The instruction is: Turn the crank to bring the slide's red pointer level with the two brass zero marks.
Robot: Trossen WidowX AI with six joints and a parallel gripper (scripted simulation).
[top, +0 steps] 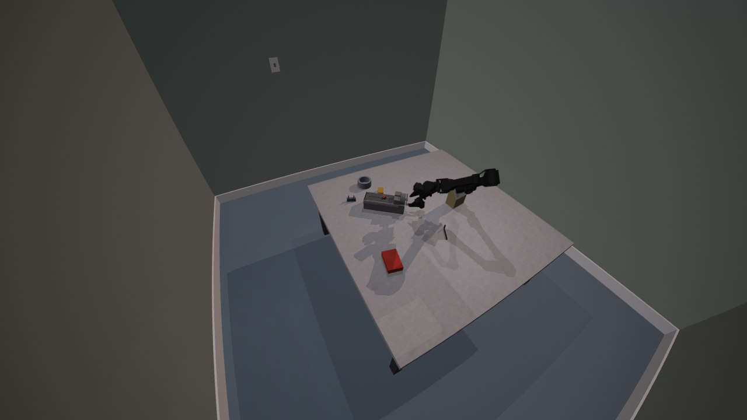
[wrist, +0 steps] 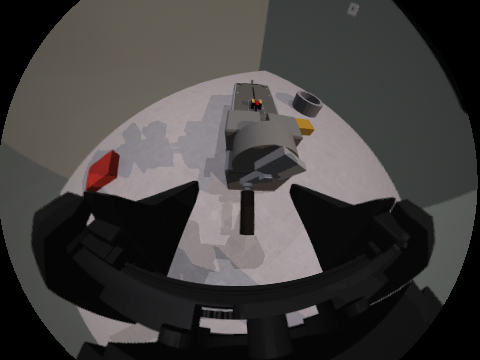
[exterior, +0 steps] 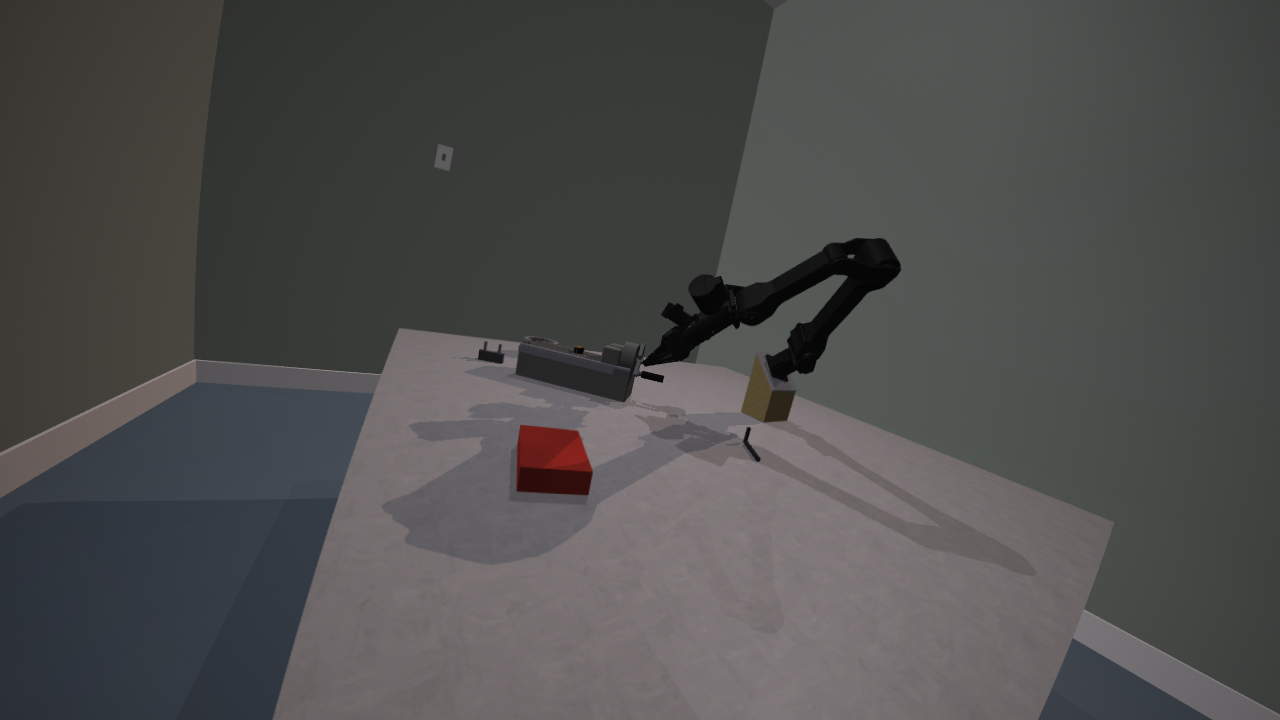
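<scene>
Now: the black crank handle 2 cm behind my gripper tip, 1 cm to the left of it and 3 cm below it. The rest, counted from my gripper tip: yellow block: 7 cm ahead, 26 cm to the right, 8 cm below; then red pointer: 11 cm ahead, 11 cm to the right, 1 cm below; then black bent key: 12 cm behind, 24 cm to the left, 8 cm below.
</scene>
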